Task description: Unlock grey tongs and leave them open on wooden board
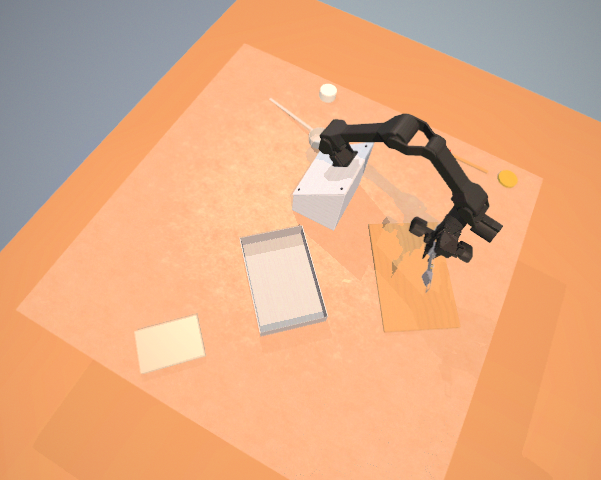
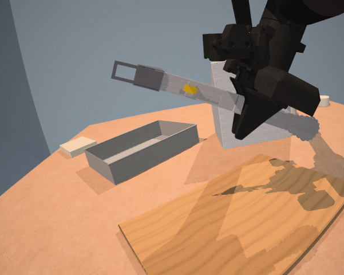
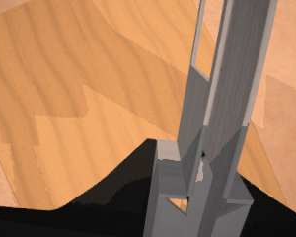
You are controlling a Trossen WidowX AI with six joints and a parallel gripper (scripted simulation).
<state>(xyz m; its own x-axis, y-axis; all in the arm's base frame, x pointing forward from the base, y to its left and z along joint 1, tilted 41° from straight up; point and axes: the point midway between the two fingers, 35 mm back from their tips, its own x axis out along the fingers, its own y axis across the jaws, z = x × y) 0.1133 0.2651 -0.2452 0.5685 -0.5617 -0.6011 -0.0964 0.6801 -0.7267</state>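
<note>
My gripper tip is now 130 mm above the wooden board and 10 mm past it. Round my gripper tip: red-headed stick 520 mm behind, 140 mm below, 70 mm to the right; then grey roasting tin 330 mm to the right, 250 mm ahead, 110 mm below; then yellow lock piece 70 mm above, 50 mm ahead, 10 mm to the left.
</note>
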